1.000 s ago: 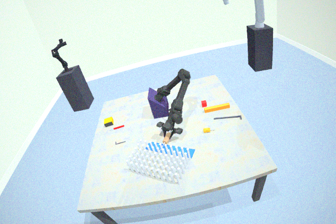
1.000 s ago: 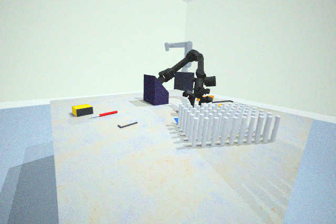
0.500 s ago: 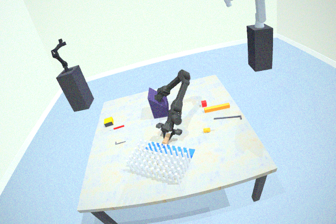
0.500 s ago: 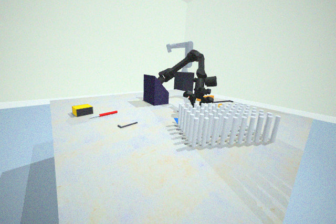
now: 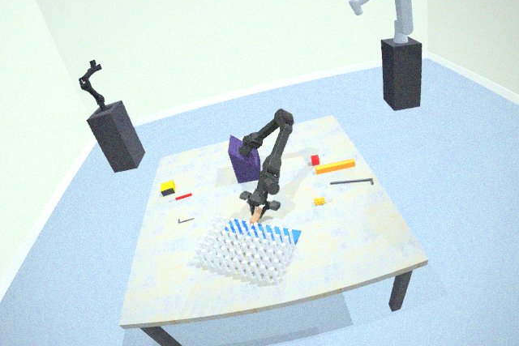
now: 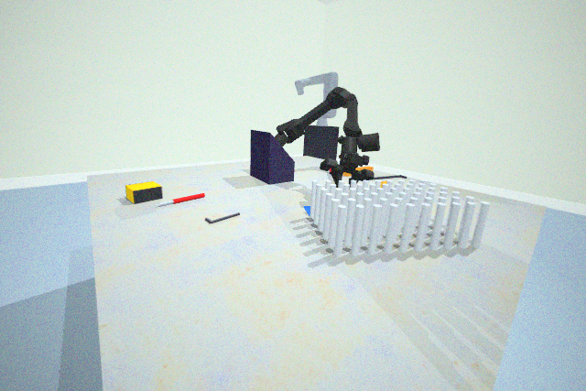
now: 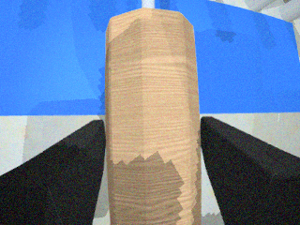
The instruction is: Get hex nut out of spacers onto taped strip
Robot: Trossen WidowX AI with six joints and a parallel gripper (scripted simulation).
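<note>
Now: the blue taped strip 6 cm ahead of my gripper tip, 4 cm below it and 1 cm to the left of it. The rest, counted from my gripper tip: short yellow screwdriver (32 cm to the left, 5 cm behind, 2 cm below); orange bar (44 cm to the left, 29 cm behind, 2 cm below); red cube (38 cm behind, 34 cm to the left, 2 cm below).
</note>
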